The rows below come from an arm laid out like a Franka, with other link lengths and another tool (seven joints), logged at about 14 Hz.
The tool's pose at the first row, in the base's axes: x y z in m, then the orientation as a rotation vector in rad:
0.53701 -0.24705 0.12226 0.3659 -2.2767 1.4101
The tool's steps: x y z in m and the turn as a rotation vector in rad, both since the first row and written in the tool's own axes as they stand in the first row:
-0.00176 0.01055 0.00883 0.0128 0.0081 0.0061
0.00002 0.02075 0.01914 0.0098 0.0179 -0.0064
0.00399 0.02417 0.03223 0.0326 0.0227 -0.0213
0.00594 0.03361 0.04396 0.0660 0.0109 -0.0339
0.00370 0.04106 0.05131 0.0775 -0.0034 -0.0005
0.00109 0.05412 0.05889 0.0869 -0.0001 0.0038
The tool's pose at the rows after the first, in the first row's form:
0.53194 -0.25025 0.10975 0.3569 -2.2652 1.4272
0.52361 -0.25491 0.09869 0.3619 -2.2532 1.4163
0.51574 -0.26508 0.09291 0.3813 -2.2276 1.4351
0.50728 -0.27135 0.08198 0.4145 -2.2090 1.4693
0.50432 -0.27461 0.07222 0.3933 -2.2290 1.5017
0.49916 -0.27557 0.05782 0.3889 -2.2222 1.5144

